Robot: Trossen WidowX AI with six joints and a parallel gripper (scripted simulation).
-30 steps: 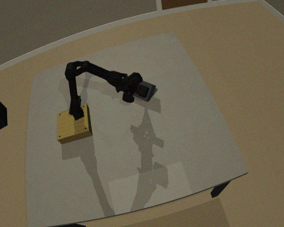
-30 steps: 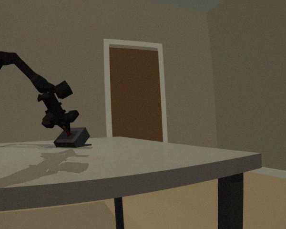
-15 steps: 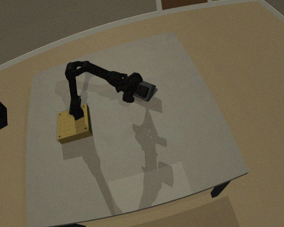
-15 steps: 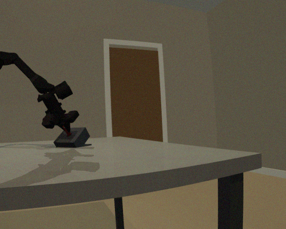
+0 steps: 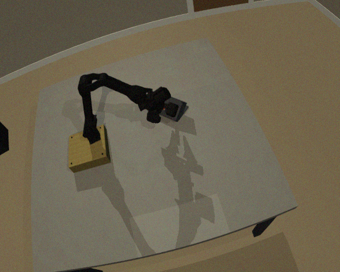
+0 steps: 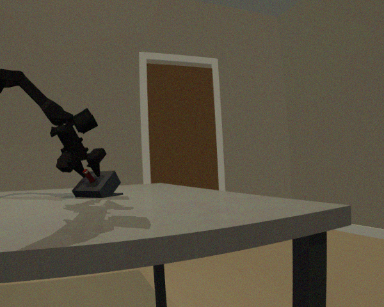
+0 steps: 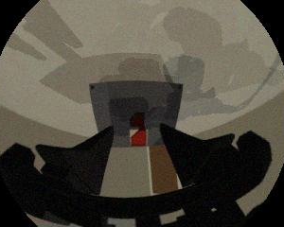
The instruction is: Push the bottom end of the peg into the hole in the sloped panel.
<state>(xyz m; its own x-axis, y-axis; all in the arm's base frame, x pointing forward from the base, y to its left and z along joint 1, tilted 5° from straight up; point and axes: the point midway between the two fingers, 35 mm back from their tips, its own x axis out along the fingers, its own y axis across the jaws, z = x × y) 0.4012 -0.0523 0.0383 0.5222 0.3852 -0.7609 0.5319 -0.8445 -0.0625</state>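
The peg is 20 mm behind my gripper tip, 10 mm to the right of it and 10 mm above it. Round my gripper tip: sloped panel (40 mm below, 20 mm ahead, 10 mm to the left).
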